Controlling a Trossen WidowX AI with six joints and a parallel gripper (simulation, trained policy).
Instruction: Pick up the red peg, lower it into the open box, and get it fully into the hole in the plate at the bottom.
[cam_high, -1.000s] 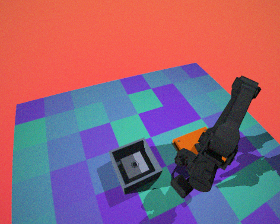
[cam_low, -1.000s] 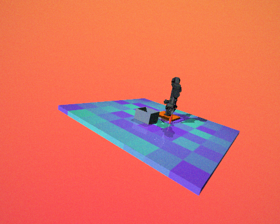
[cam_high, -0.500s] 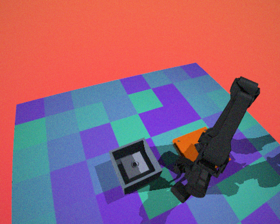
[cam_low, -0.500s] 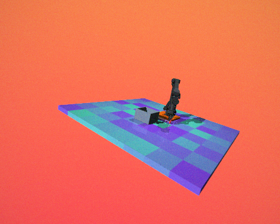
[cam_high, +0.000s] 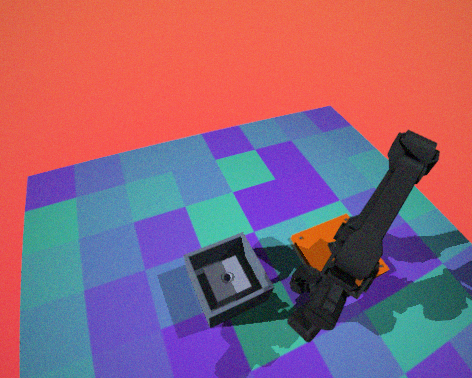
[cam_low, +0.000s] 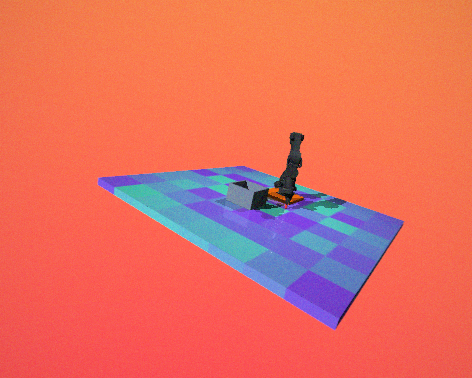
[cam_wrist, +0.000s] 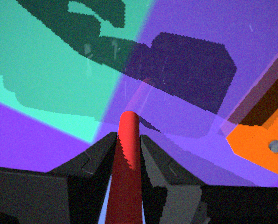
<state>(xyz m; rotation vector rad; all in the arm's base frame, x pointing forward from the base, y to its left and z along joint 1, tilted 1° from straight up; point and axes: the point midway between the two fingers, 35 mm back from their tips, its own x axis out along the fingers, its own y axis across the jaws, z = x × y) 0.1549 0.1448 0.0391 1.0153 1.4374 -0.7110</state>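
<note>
My gripper tip is now 18 cm short of the grey plate, 14 cm to the left of it and 2 cm below it. Round my gripper tip: grey box 18 cm ahead, 14 cm to the right; red peg 2 cm above.
</note>
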